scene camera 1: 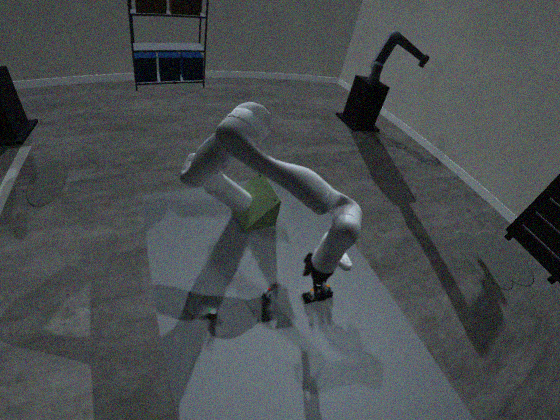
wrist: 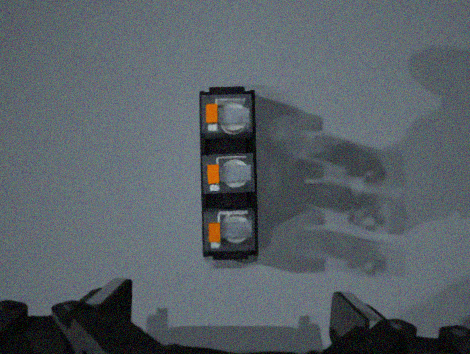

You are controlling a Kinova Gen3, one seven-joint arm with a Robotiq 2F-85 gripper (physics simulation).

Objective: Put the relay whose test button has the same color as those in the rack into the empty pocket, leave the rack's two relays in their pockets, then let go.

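Frame: origin at the arm's base, x back, y right, z up, level; millimetres.
Seen in the pictures: gripper, fingertip midpoint: (scene camera 1: pixel 309 287) (wrist: pixel 231 309); arm's base at its link origin: (scene camera 1: pixel 243 202).
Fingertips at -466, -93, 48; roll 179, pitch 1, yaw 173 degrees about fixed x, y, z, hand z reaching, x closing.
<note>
Pixels of each thing's top centre, then the offset from my fingertips to it, as dx, dy, dz. Level surfaces: height alone.
- black rack at its top centre: (wrist: pixel 228 173) (scene camera 1: pixel 319 293) -1, -59, -70
- relay with a green button, top centre: (scene camera 1: pixel 212 310) +20, +310, -49
- pale mat at its surface level: dz -93
A black rack (scene camera 1: pixel 318 298) (wrist: pixel 229 146) lies on the pale surface below the gripper. Three relays with orange test buttons sit in its pockets: a top one (wrist: pixel 234 117), a middle one (wrist: pixel 235 173) and a bottom one (wrist: pixel 236 229) in the wrist view. Each shows a clear cover with a round part. A relay with a red button (scene camera 1: pixel 267 306) and a relay with a green button (scene camera 1: pixel 212 320) stand apart to the left in the scene view. My gripper (scene camera 1: pixel 320 284) (wrist: pixel 231 309) is open above the rack, with nothing between its fingers.
The arm's green base block (scene camera 1: pixel 263 204) stands behind on the pale mat (scene camera 1: pixel 240 372). Shadows of the arm fall across the mat. A shelf unit (scene camera 1: pixel 169 47) stands at the back, and a second arm on a black pedestal (scene camera 1: pixel 366 102) stands far back right.
</note>
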